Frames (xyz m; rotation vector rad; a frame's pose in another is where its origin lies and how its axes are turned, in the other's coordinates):
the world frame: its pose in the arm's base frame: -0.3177 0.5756 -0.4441 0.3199 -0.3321 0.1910
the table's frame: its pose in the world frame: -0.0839 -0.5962 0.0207 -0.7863 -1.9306 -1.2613
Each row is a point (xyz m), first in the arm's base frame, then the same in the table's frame.
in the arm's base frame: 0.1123 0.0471 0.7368
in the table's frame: 0.4427 1.3220 -0.1912
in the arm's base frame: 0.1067 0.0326 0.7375
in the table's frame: 0.4510 1.3162 -0.2030
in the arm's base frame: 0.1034 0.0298 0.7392
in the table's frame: 0.4553 1.3152 -0.2046
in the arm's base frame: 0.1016 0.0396 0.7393
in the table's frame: 0.4544 1.3169 -0.1948
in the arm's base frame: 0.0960 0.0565 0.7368
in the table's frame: 0.4534 1.3162 -0.1769
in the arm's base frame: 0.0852 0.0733 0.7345
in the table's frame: 0.4567 1.3131 -0.1573
